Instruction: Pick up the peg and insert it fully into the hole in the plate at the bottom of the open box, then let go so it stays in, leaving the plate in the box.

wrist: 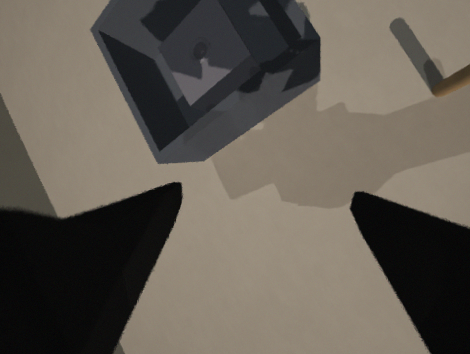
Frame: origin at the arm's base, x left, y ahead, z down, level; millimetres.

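Seen in the pictures: gripper, between the fingertips: (266, 195).
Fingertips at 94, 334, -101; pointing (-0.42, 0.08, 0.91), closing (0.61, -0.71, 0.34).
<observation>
Offsets run from my fingertips to a thing's middle, as dx, dy, dz. "spot": to the spot under its first point. Level surfaces: height alone.
The open blue-grey box {-178, +0, +122} (200, 142) is at the upper left of the wrist view, its top edge cut off. The grey plate {-178, +0, +137} (215, 30) lies at its bottom, partly in shadow, with a small round dark hole {spot: -187, +1, +125} (200, 50). The tan peg {+15, -160, +131} (454, 81) shows in part at the right edge. It seems to stand on its end, and its far end is out of view. My gripper (266, 195) is wide open with no object between the black fingertips, which show below the box in the view. The peg is to the right of and above the right fingertip.
A pale table top {dz +171} (280, 260) lies under the box and the peg. A broad shadow crosses it from the box to the right edge, and a narrow shadow runs up and left from the peg's visible end. A darker green-grey area (17, 170) lies past the table's edge at the left.
</observation>
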